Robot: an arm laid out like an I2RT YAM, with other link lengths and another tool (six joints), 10 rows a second.
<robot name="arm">
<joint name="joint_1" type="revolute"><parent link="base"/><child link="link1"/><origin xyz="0 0 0.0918" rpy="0 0 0"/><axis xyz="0 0 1"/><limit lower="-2.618" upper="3.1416"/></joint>
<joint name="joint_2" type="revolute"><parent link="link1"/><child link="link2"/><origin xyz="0.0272 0.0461 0.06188" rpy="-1.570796 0 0"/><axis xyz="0 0 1"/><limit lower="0" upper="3.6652"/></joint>
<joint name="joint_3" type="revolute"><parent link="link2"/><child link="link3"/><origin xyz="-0.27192 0 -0.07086" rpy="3.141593 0 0"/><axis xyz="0 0 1"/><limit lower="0" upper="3.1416"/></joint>
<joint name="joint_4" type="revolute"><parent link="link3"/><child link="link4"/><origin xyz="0.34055 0.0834 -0.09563" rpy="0 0 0"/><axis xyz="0 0 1"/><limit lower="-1.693" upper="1.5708"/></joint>
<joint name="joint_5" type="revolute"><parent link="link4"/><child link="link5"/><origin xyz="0.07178 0.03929 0.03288" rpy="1.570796 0 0"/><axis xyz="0 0 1"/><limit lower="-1.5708" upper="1.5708"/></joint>
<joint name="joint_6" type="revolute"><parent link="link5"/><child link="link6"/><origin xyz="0.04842 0 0.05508" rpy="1.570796 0 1.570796"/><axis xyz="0 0 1"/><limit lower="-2.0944" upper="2.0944"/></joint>
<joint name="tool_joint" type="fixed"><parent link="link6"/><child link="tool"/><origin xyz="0.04 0.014 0.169" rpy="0 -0.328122 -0.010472"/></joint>
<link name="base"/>
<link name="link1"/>
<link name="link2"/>
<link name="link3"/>
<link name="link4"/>
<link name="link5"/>
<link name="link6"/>
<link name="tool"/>
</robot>
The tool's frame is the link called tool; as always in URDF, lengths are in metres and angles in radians.
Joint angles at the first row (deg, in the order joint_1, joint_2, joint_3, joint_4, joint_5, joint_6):
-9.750 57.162 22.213 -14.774 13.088 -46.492
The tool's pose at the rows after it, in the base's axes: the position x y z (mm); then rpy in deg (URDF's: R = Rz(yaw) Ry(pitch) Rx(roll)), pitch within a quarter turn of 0, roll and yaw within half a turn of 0:
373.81, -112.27, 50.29, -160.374, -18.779, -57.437
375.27, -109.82, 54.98, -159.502, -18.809, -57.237
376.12, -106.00, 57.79, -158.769, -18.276, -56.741
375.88, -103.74, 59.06, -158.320, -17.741, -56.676
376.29, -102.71, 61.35, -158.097, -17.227, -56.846
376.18, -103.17, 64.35, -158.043, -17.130, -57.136
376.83, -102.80, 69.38, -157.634, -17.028, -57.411
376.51, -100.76, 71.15, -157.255, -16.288, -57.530
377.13, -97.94, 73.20, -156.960, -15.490, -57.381
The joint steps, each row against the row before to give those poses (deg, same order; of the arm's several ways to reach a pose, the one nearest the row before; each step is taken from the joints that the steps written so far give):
0.015 -0.522 0.002 -0.243 -0.143 -0.002
0.024 -1.077 0.021 -0.470 -0.704 0.003
-0.032 -0.886 0.143 -0.879 -1.150 -0.002
-0.011 -0.488 0.158 -0.753 -0.655 0.293
0.012 0.004 0.629 -0.899 -0.317 0.436
-0.006 -0.170 0.468 -0.714 0.095 0.277
0.006 -0.441 0.587 -0.870 -0.150 0.350
-0.005 -0.227 0.490 -1.037 -0.596 0.529
0.068 0.032 0.713 -1.069 -0.699 0.390

